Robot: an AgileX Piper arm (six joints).
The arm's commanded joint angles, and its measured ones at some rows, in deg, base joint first. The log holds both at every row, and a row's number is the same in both.
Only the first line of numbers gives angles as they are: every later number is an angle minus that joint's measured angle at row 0.
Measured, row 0: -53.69, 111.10, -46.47, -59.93, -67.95, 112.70
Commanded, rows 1 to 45: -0.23, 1.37, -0.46, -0.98, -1.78, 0.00; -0.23, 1.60, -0.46, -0.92, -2.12, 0.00; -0.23, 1.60, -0.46, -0.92, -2.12, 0.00; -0.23, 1.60, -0.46, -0.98, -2.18, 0.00; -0.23, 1.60, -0.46, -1.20, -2.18, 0.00; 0.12, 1.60, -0.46, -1.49, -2.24, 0.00; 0.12, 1.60, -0.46, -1.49, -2.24, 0.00; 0.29, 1.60, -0.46, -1.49, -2.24, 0.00; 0.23, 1.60, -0.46, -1.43, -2.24, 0.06; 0.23, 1.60, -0.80, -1.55, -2.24, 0.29; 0.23, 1.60, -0.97, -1.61, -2.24, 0.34; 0.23, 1.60, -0.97, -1.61, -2.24, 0.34; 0.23, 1.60, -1.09, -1.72, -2.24, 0.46; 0.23, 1.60, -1.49, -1.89, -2.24, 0.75; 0.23, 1.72, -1.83, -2.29, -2.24, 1.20; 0.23, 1.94, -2.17, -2.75, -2.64, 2.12; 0.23, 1.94, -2.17, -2.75, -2.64, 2.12; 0.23, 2.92, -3.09, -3.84, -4.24, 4.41; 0.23, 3.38, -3.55, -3.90, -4.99, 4.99; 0.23, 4.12, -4.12, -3.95, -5.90, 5.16; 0.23, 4.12, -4.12, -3.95, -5.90, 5.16; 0.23, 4.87, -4.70, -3.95, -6.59, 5.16; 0.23, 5.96, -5.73, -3.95, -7.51, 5.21; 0.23, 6.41, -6.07, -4.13, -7.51, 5.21; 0.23, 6.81, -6.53, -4.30, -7.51, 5.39; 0.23, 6.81, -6.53, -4.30, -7.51, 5.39; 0.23, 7.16, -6.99, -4.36, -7.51, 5.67; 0.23, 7.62, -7.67, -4.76, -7.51, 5.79; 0.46, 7.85, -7.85, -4.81, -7.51, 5.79; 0.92, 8.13, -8.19, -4.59, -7.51, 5.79; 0.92, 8.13, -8.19, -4.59, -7.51, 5.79; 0.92, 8.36, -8.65, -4.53, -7.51, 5.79; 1.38, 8.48, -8.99, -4.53, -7.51, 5.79; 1.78, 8.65, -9.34, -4.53, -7.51, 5.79; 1.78, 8.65, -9.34, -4.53, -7.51, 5.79; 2.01, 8.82, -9.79, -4.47, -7.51, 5.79; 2.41, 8.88, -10.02, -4.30, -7.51, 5.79; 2.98, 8.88, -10.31, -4.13, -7.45, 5.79; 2.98, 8.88, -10.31, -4.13, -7.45, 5.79; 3.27, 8.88, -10.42, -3.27, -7.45, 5.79; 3.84, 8.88, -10.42, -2.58, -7.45, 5.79; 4.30, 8.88, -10.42, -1.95, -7.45, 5.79; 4.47, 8.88, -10.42, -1.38, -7.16, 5.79; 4.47, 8.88, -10.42, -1.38, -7.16, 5.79; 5.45, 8.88, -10.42, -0.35, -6.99, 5.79
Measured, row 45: 4.30, 8.76, -10.02, -2.01, -1.66, 6.02
